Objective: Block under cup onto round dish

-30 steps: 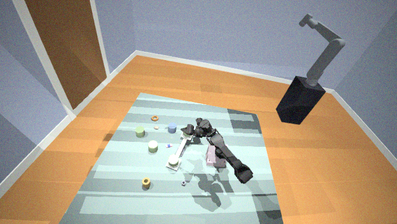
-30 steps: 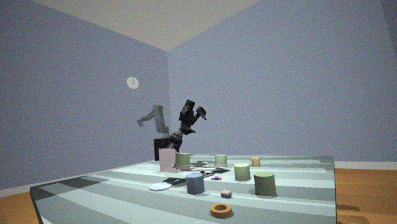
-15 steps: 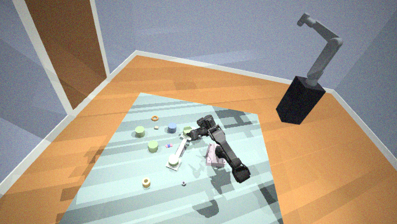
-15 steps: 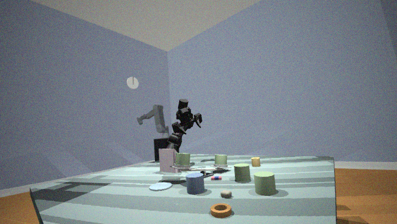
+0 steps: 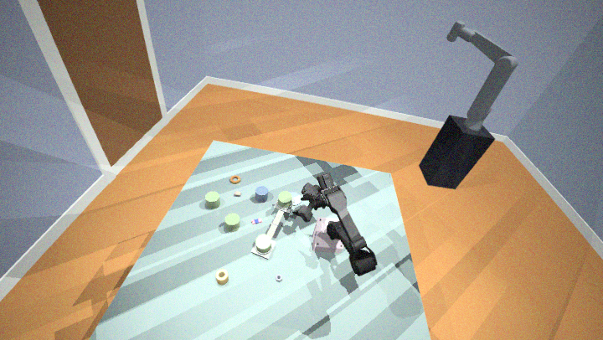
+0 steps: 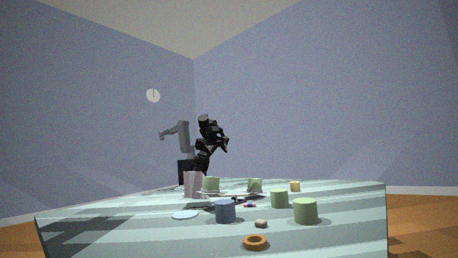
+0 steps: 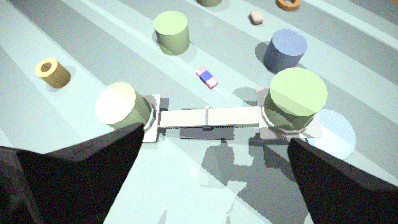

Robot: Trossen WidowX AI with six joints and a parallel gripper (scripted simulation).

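Right now the grey block is 190 mm below my gripper tip, 120 mm ahead of it and 110 mm to the left of it. Round my gripper tip: small balance 190 mm below, 90 mm ahead, 20 mm to the right; then pale round dish 240 mm to the right, 230 mm below, 10 mm ahead; then red-and-blue eraser 230 mm below, 190 mm ahead, 50 mm to the right.
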